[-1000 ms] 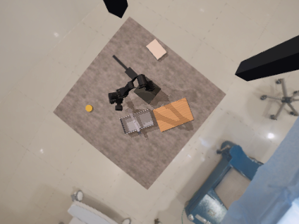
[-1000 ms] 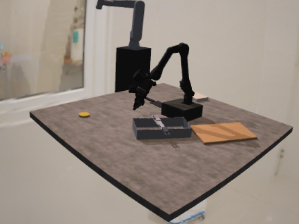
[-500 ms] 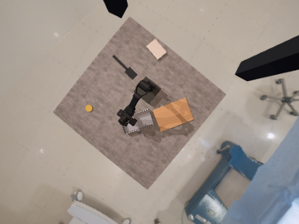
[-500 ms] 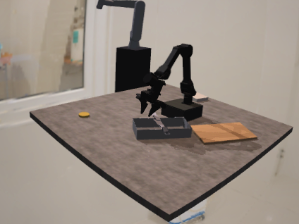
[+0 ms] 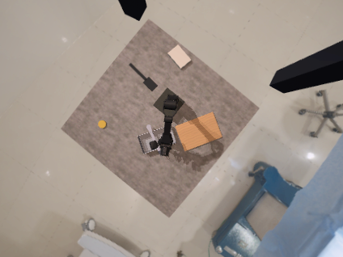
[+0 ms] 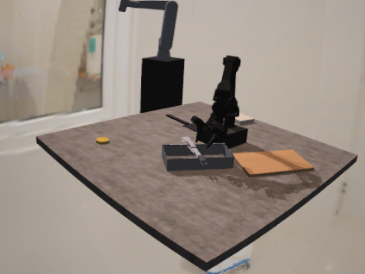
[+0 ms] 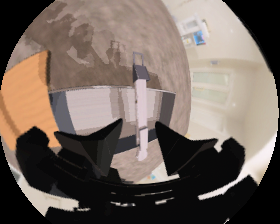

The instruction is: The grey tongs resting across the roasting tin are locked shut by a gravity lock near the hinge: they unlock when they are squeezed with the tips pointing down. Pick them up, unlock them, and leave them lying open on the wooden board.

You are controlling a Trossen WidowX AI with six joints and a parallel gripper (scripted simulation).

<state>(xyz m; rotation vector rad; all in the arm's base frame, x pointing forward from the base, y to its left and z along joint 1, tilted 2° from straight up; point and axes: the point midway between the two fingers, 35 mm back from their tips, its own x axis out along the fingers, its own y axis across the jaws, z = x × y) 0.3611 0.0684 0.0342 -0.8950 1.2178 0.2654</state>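
The grey roasting tin lies 70 mm below my gripper tip, 20 mm to the right of it and 10 mm behind it. From my gripper tip the other things lie so: yellow disc (530 mm to the right, 100 mm ahead, 90 mm below); wooden board (270 mm to the left, 240 mm behind, 90 mm below); black flat tool (440 mm behind, 390 mm to the right, 90 mm below).
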